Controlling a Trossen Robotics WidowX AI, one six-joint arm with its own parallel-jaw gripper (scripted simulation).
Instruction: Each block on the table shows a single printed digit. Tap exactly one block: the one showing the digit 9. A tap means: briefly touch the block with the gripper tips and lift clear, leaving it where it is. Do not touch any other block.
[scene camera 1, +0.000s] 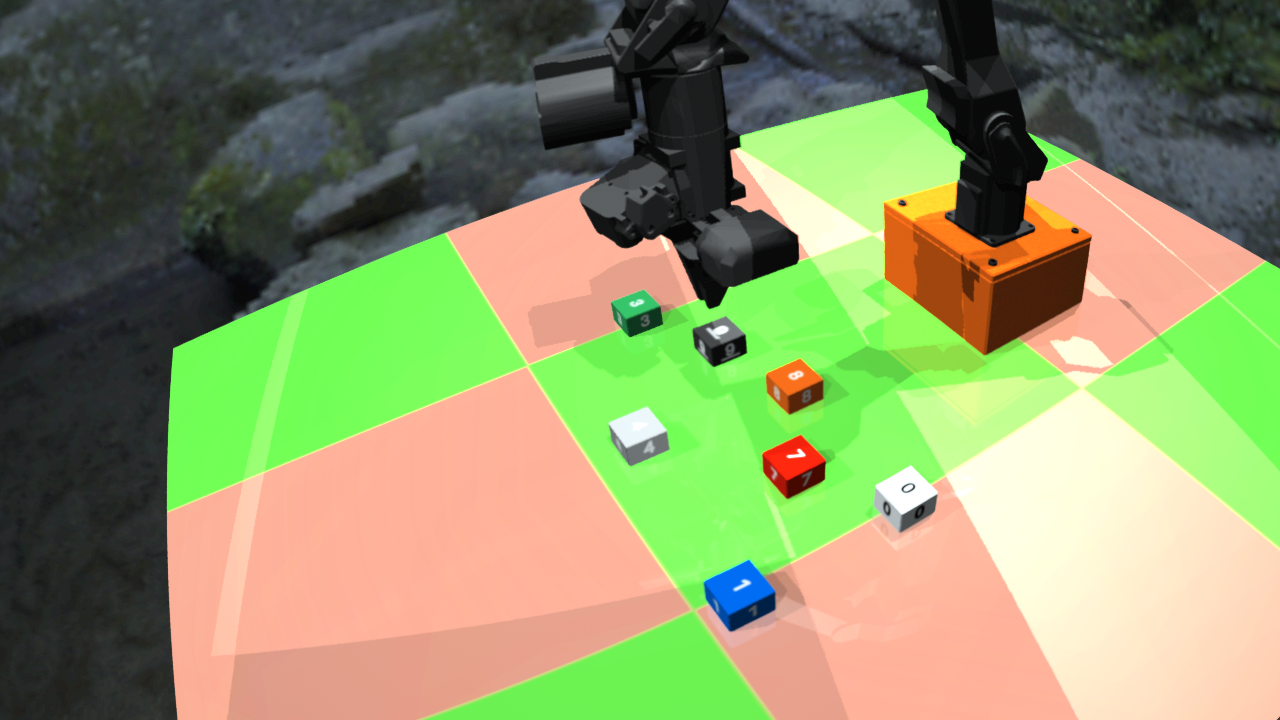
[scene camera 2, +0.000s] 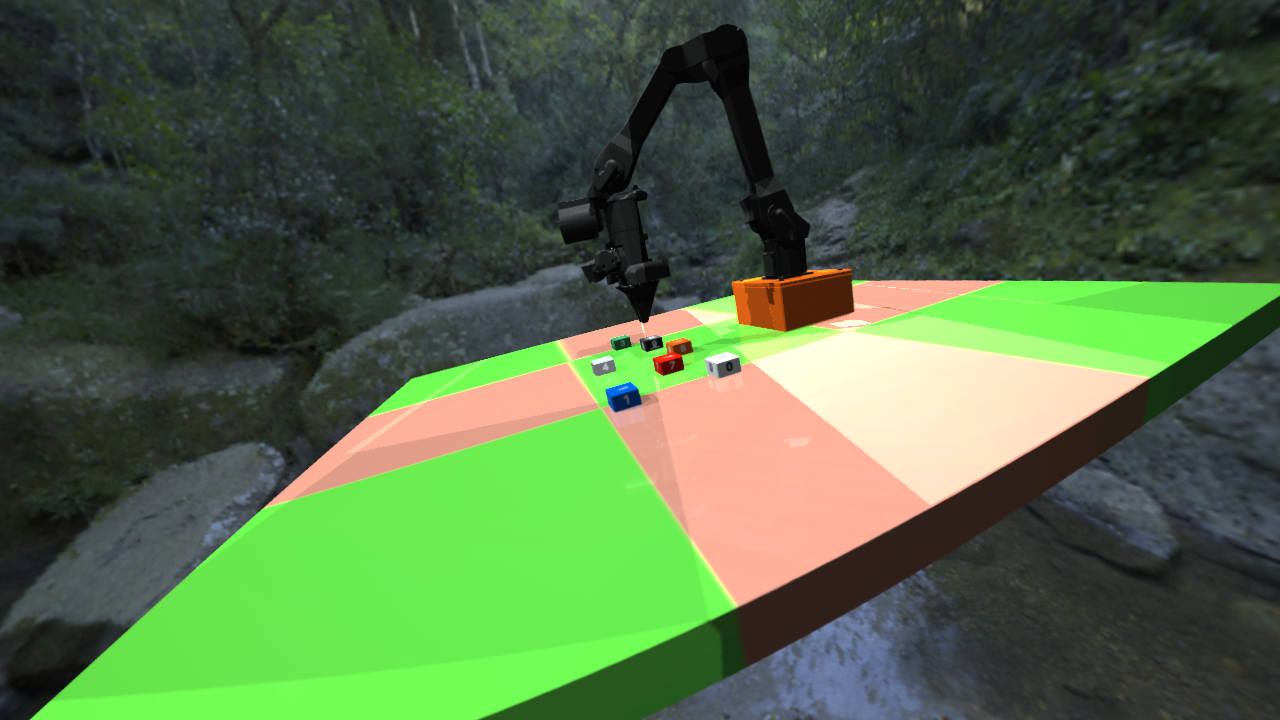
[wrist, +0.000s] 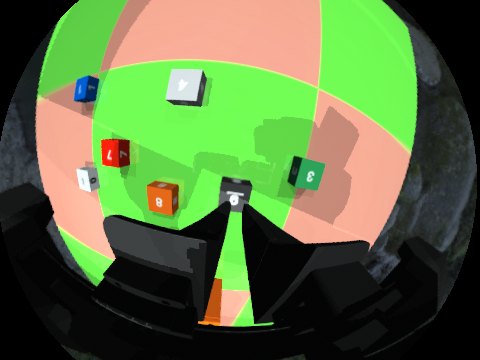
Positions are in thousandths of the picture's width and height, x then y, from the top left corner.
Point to my gripper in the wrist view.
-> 493, 576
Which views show my gripper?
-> Scene camera 1, scene camera 2 and the wrist view: all of them.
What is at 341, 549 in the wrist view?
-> An orange 8 block.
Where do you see a blue 1 block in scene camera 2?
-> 488, 551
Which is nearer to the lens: the blue 1 block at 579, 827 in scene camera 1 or the orange 8 block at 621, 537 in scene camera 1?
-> The blue 1 block.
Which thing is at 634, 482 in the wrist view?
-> A green 3 block.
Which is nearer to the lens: the grey 4 block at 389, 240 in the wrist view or the red 7 block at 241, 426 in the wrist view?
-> The grey 4 block.
